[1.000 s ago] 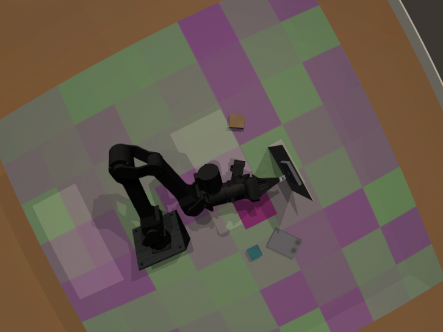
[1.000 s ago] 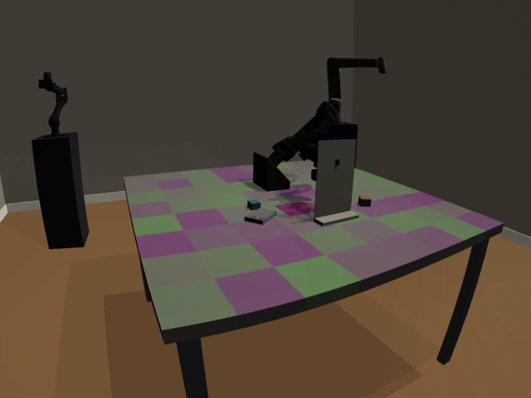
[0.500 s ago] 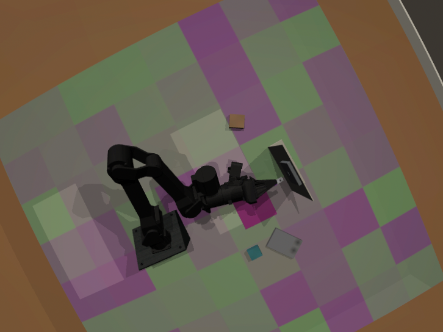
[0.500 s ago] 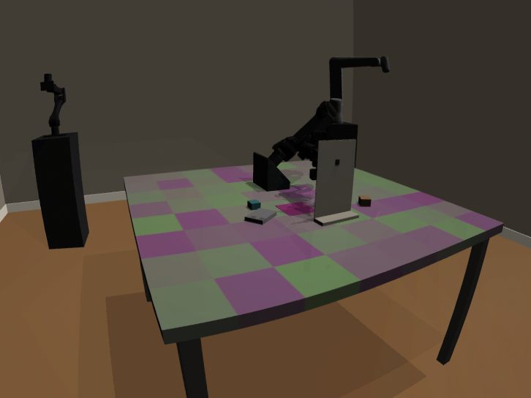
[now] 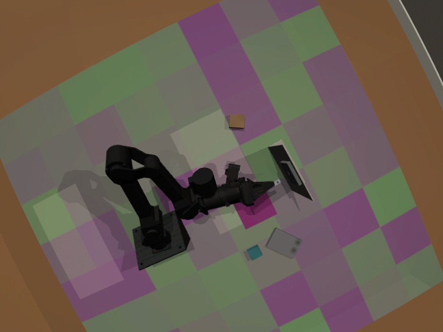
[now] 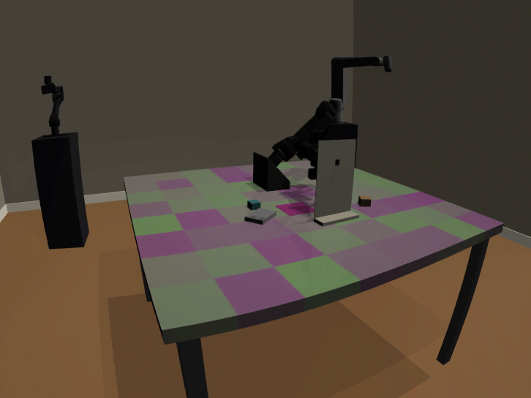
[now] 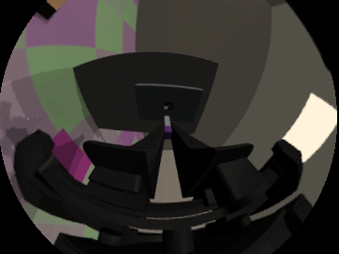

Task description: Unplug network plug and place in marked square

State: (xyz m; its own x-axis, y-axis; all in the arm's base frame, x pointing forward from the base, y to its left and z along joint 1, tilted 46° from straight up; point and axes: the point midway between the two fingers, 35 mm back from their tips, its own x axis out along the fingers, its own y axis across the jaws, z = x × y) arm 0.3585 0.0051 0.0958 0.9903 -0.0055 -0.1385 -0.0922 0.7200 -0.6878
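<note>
Now: the magenta marked square 70 mm behind my gripper tip, 80 mm to the right of it and 200 mm below it. From my gripper tip the other things lie so: upright panel 70 mm ahead, 10 mm to the left, 70 mm below; then flat grey plate 10 mm behind, 230 mm to the right, 190 mm below; then orange cube 30 mm behind, 210 mm to the left, 190 mm below.
</note>
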